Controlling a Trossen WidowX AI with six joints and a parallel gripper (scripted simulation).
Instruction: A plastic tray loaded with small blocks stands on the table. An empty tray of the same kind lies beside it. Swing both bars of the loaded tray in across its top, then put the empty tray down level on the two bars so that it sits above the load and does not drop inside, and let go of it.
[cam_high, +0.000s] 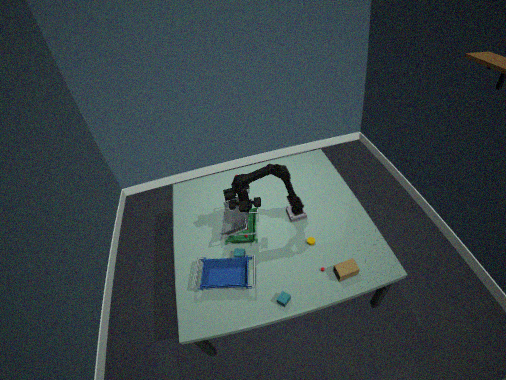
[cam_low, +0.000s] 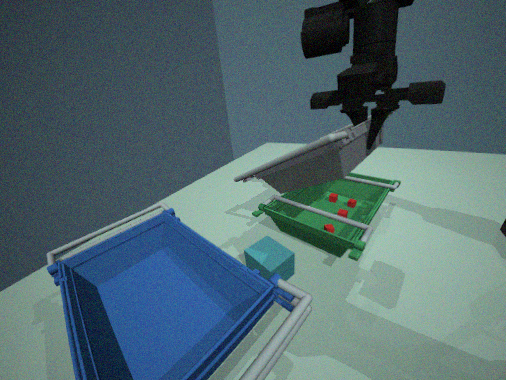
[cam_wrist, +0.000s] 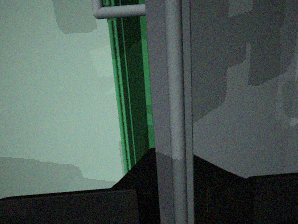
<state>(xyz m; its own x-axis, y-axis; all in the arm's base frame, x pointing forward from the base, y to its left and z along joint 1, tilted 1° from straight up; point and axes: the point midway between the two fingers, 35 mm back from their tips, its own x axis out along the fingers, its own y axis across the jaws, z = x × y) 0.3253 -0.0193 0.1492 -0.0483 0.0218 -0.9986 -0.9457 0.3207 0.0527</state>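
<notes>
Now: gripper tip 7 cm short of the grey tray and 3 cm to the left of it. Also, from my gripper tip: brown box: 53 cm to the left, 40 cm behind, 13 cm below; then yellow block: 31 cm behind, 25 cm to the left, 15 cm below.
</notes>
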